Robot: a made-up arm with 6 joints.
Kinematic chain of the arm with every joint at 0, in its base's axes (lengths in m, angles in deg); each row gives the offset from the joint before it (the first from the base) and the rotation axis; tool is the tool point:
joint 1: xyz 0 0 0.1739 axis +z
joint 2: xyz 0 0.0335 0 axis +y
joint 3: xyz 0 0 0.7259 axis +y
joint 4: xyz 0 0 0.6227 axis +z
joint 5: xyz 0 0 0 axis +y
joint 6: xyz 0 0 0.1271 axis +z
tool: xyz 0 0 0
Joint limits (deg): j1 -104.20..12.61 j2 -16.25..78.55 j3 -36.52..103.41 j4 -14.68..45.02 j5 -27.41..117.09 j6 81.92..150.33
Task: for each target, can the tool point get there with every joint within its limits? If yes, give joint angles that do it. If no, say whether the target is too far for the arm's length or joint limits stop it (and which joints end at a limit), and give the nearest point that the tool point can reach.
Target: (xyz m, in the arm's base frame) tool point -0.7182 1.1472 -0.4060
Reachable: no: joint limits stop it (at a limit: joint 1, joint 2, joint 3, joint 4) | nearest point 0.5590 0.2512 -0.3119 | short by 1.563 m
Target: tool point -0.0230 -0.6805 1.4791
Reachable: yes | joints -94.37 30.26 -7.35 -10.07 11.82 105.57
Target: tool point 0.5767 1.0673 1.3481
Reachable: no: too far | nearest point 0.2487 0.7860 1.2707 | short by 0.439 m
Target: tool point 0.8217 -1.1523 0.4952
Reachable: yes | joints -56.56 70.39 8.67 15.41 30.61 95.17
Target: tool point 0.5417 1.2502 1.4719
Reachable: no: too far | nearest point 0.2450 0.7840 1.2838 | short by 0.584 m
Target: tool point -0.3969 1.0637 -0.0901
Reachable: no: joint limits stop it (at a limit: joint 1, joint 2, joint 3, joint 4) | nearest point 0.5605 0.2510 -0.2843 | short by 1.271 m
